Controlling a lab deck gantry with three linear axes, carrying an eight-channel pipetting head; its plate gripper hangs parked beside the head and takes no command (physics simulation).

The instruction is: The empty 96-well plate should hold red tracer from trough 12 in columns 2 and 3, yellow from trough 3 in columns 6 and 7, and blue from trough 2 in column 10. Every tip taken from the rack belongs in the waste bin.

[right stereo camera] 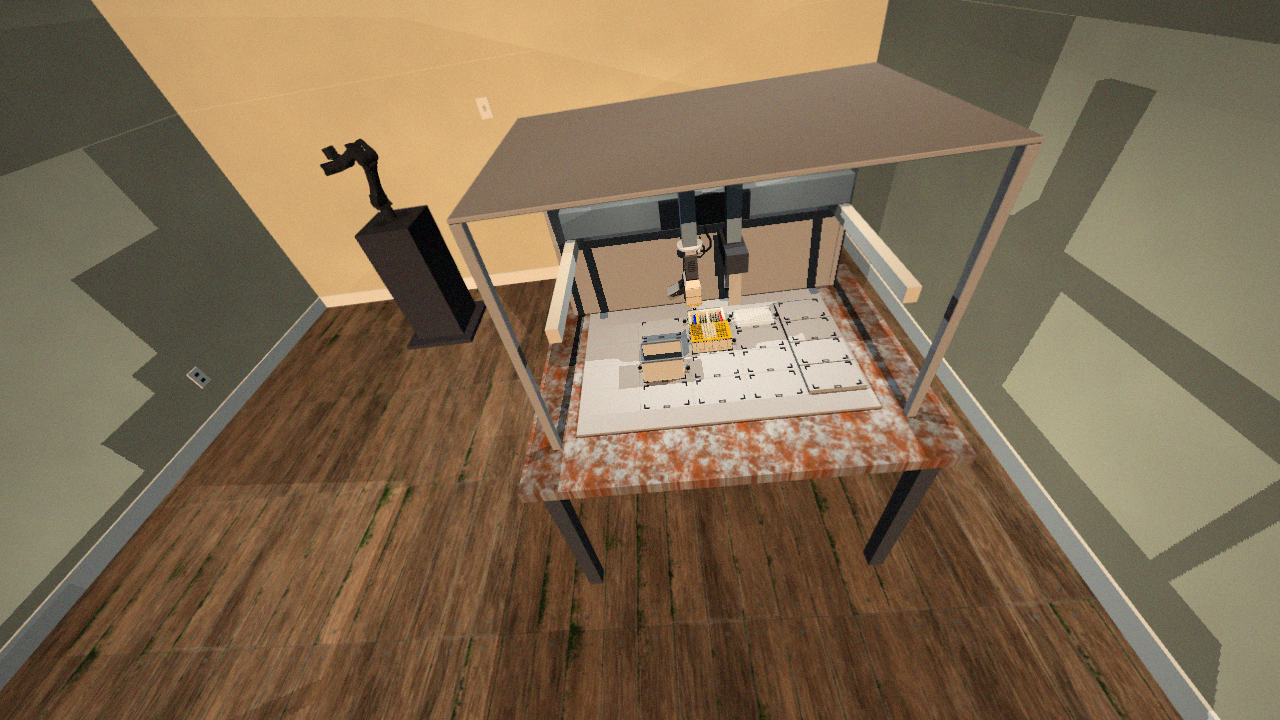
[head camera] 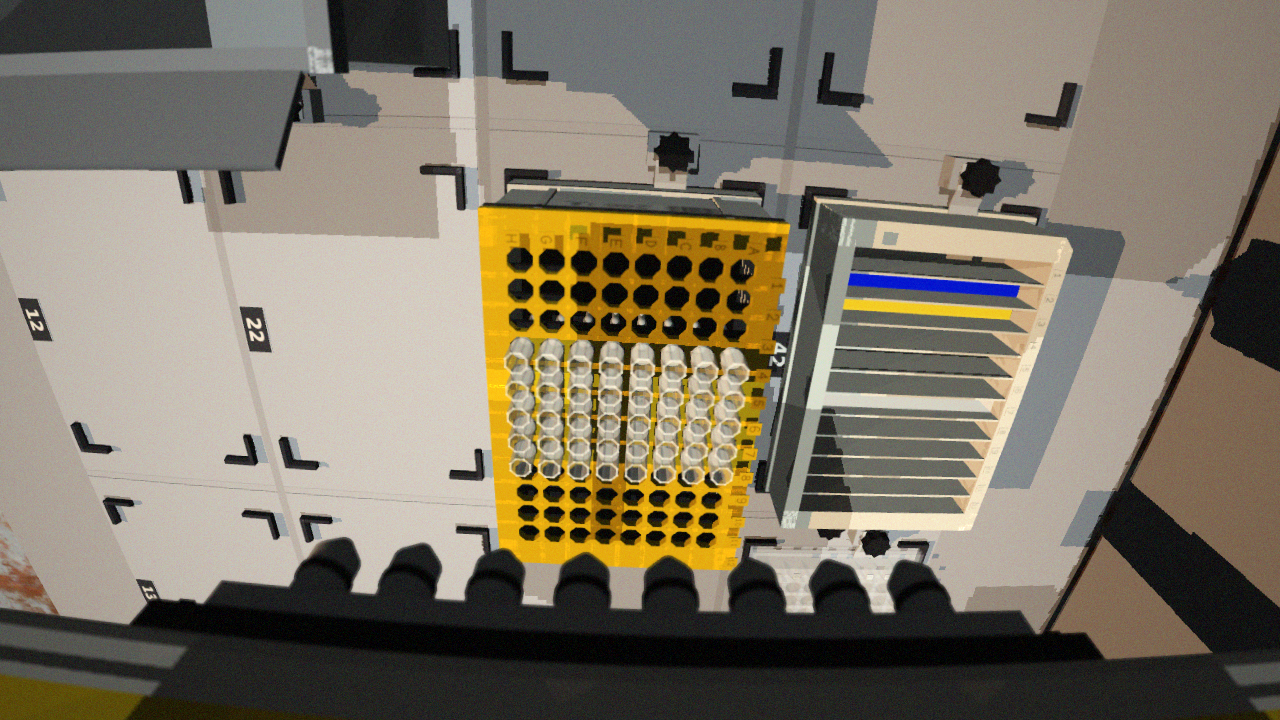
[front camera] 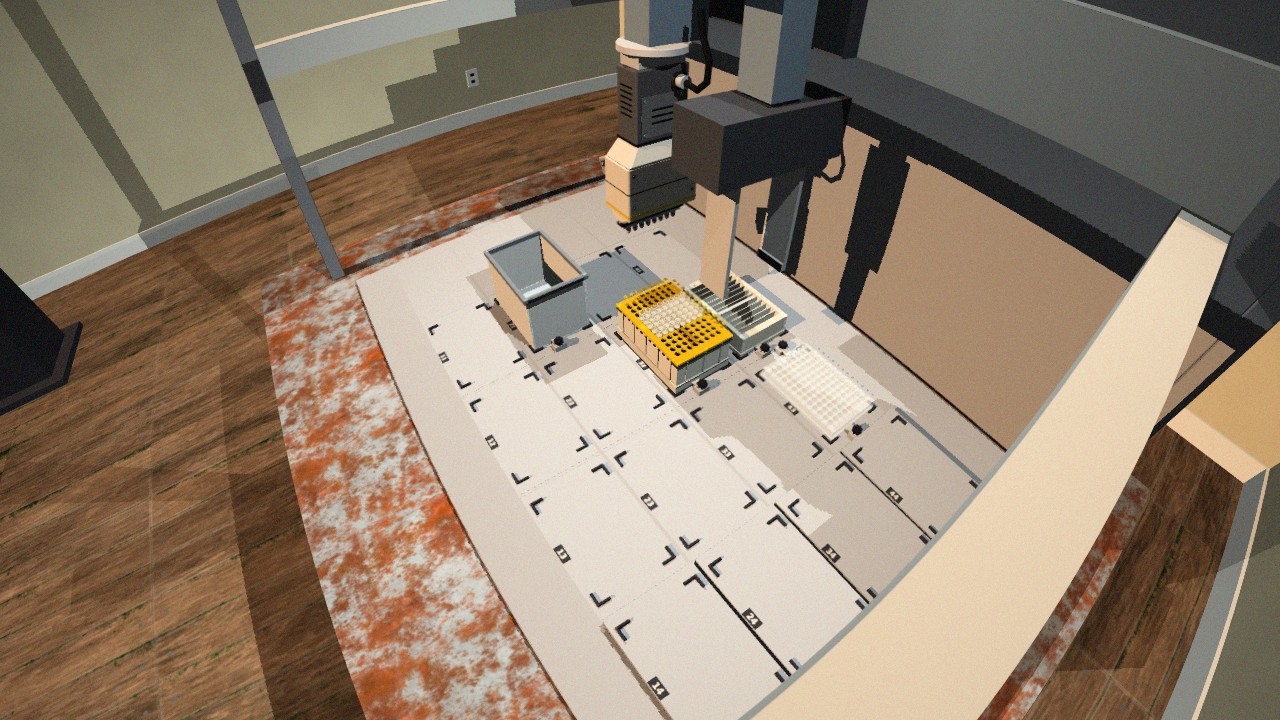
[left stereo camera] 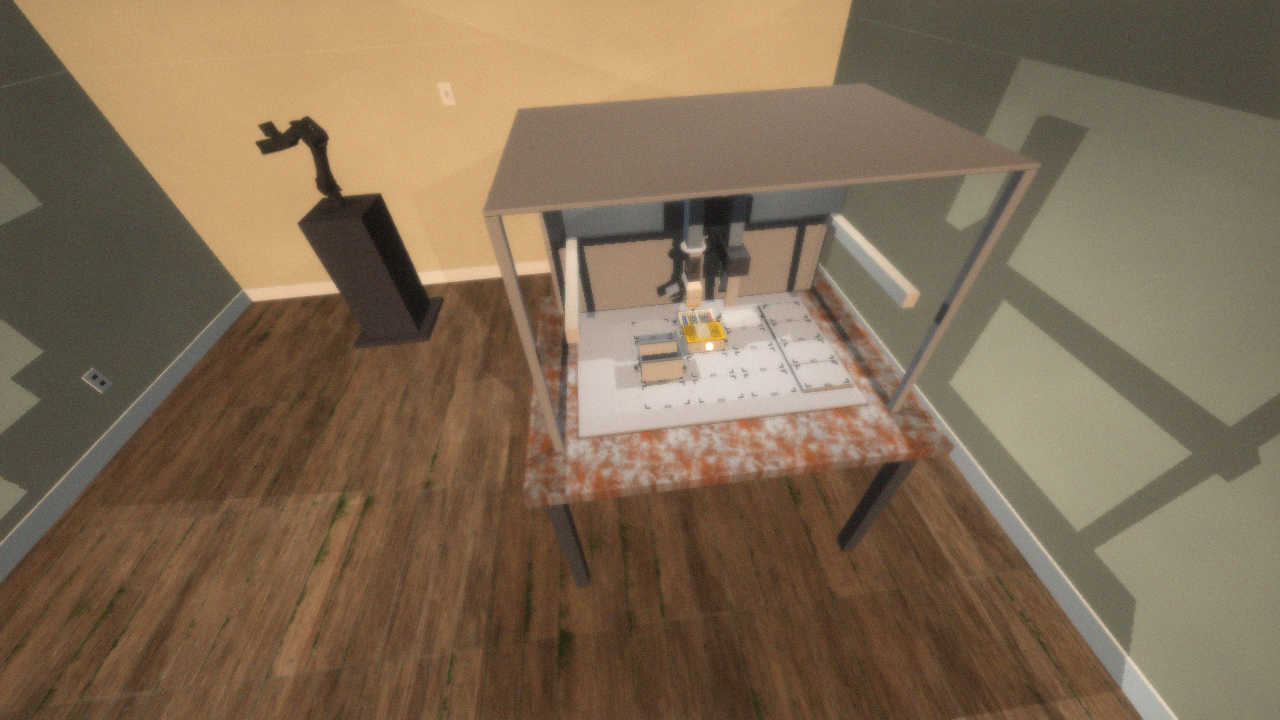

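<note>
The pipetting head (front camera: 650, 179) hangs high at the back left; its black nozzles (head camera: 581, 582) carry no tips. The yellow tip rack (front camera: 682, 356) (head camera: 497, 358) holds clear tips in its middle columns; holes at both ends are empty. The trough block (head camera: 948, 237) beside it shows blue in trough 2 and yellow in trough 3; trough 12's contents are hidden. The clear 96-well plate (front camera: 816, 389) shows no colour. The open grey waste bin (front camera: 556, 317) (right stereo camera: 663, 365) stands left of the rack. My plate gripper (front camera: 720, 259) hangs above the trough block; its finger gap is hidden.
A pale side beam (front camera: 1056, 483) crosses the right foreground of the front view. A grey post (front camera: 286, 152) stands at the deck's left. A dark pedestal (left stereo camera: 362, 268) (right stereo camera: 416, 277) with a black arm stands on the floor beyond the table.
</note>
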